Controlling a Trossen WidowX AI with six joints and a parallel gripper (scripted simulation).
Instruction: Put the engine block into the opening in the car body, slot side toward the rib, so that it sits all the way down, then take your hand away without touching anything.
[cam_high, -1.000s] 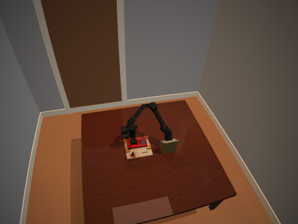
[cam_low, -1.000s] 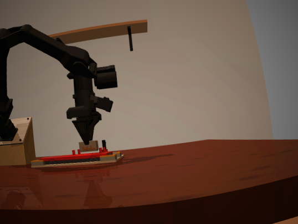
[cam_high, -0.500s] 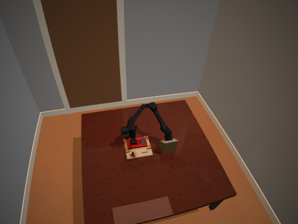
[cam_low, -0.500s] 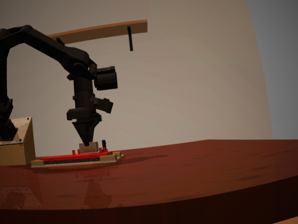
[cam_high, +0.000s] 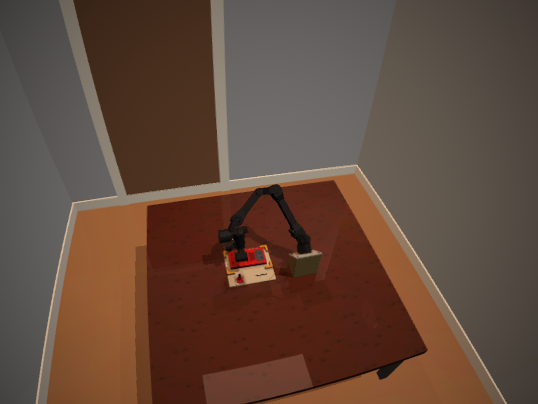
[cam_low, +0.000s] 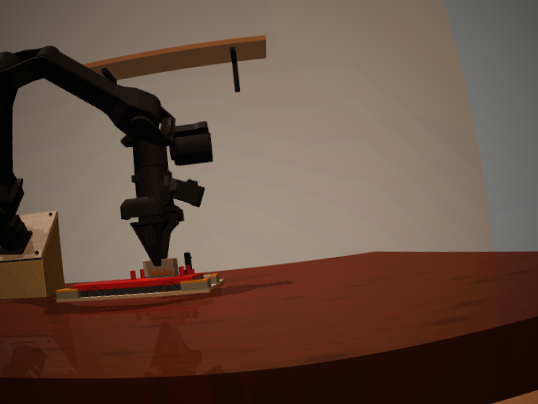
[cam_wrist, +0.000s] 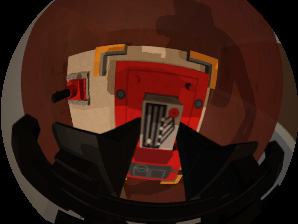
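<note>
My gripper tip is 2 cm short of the black post, 13 cm to the right of it and 1 cm above it. From my gripper tip the other things lie so: engine block 1 cm below.
</note>
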